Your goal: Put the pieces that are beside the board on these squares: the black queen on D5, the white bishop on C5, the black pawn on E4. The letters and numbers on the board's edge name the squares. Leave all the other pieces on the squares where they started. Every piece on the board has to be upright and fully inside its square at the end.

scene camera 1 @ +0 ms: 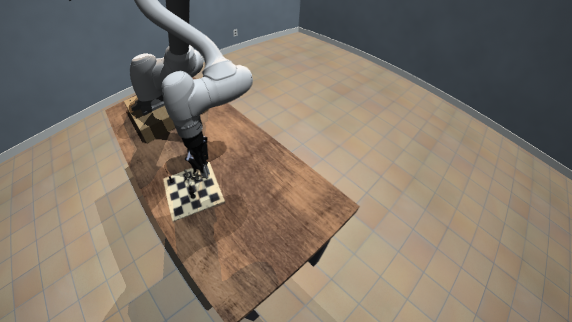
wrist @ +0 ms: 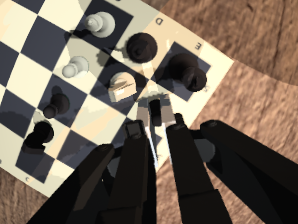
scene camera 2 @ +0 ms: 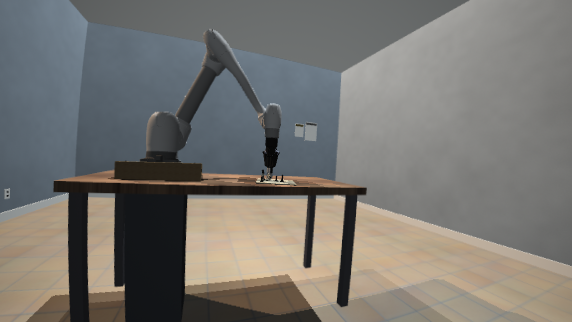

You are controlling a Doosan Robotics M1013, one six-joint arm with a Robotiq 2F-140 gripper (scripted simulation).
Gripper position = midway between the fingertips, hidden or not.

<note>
In view: the gripper [scene camera 1: 206,175].
The gripper is seen too in the wrist view [wrist: 157,111].
</note>
